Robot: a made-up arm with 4 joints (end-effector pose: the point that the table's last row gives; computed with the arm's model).
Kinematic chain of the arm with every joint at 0, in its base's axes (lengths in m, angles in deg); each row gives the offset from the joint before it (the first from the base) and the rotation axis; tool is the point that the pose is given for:
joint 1: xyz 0 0 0.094 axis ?
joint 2: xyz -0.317 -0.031 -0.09 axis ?
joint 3: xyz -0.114 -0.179 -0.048 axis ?
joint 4: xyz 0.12 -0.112 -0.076 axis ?
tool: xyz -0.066 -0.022 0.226
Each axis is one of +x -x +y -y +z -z.
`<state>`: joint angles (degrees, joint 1 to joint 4).
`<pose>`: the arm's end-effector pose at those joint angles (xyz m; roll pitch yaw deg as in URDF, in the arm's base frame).
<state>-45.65 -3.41 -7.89 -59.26</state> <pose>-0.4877 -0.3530 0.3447 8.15 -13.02 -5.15</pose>
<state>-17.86 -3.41 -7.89 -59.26</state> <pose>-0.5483 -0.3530 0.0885 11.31 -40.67 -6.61</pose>
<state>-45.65 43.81 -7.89 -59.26</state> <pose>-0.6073 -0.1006 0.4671 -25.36 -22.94 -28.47</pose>
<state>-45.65 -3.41 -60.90 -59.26</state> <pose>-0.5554 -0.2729 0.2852 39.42 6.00 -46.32</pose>
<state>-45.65 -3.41 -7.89 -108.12</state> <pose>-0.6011 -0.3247 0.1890 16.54 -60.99 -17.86</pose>
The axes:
joint 1: -y
joint 2: -z
joint 3: -x
joint 4: +y

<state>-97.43 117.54 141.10 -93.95</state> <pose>0.1161 0.2398 0.4535 119.11 28.82 -164.88</pose>
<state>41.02 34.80 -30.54 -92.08</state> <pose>-0.2477 -0.0860 -0.5660 128.18 -26.08 -153.82</pose>
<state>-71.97 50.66 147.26 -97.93</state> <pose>-0.1016 0.0293 0.6633 33.26 34.65 147.15</pose>
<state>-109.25 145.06 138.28 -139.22</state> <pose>0.2896 0.2446 0.4142 123.95 41.32 174.09</pose>
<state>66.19 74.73 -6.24 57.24</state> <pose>-0.1898 -0.2708 -0.4634 68.23 7.26 -30.13</pose>
